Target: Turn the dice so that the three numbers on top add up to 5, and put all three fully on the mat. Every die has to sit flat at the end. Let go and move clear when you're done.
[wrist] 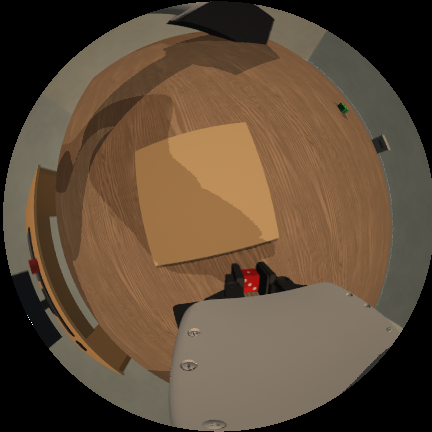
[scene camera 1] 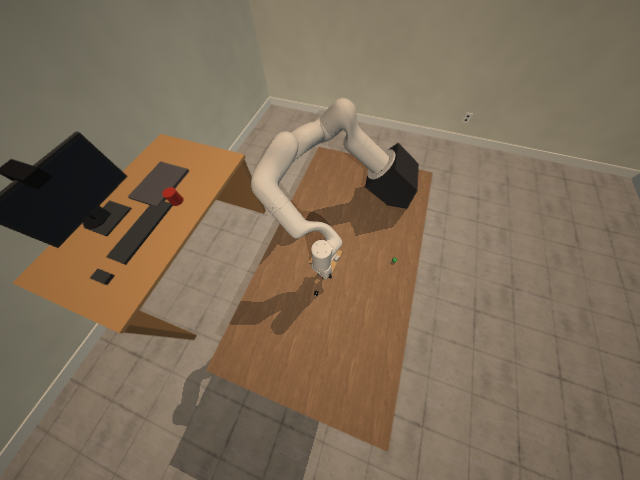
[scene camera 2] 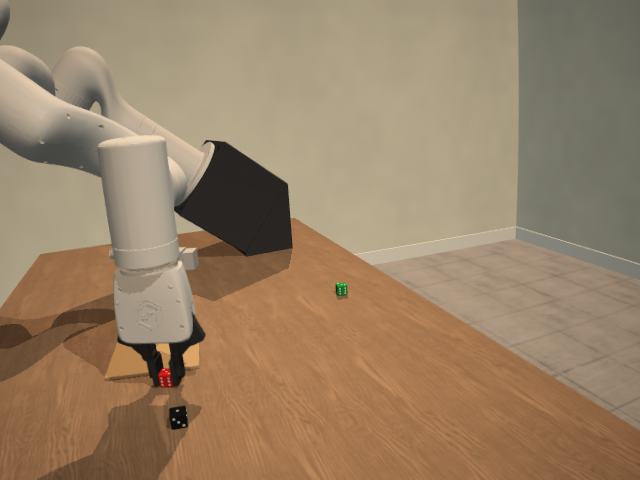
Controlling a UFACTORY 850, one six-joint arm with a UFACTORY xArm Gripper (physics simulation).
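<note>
My gripper [scene camera 2: 166, 380] [wrist: 246, 274] is shut on the red die [scene camera 2: 165, 378] [wrist: 250, 284], low at the table, just off the mat's near edge. The die's upper face shows three pips in the wrist view; six show on its front in scene camera 2. The tan mat [scene camera 2: 124, 364] [wrist: 200, 200] bears no die. The black die [scene camera 1: 316, 292] [scene camera 2: 178, 417] lies on the table in front of the gripper, seemingly with one pip on top; the gripper's body hides its place in the wrist view. The green die [scene camera 1: 393, 260] [scene camera 2: 341, 289] [wrist: 343, 108] lies far to the right; its top is too small to read.
The black robot base [scene camera 1: 395, 178] [scene camera 2: 240, 198] [wrist: 230, 22] stands at the back of the wooden table [scene camera 1: 361, 361] [scene camera 2: 387, 403]. A separate desk [scene camera 1: 144, 279] with a monitor [scene camera 1: 62, 191], a keyboard [scene camera 1: 139, 232] and a red cup [scene camera 1: 172, 196] stands to the left in scene camera 1.
</note>
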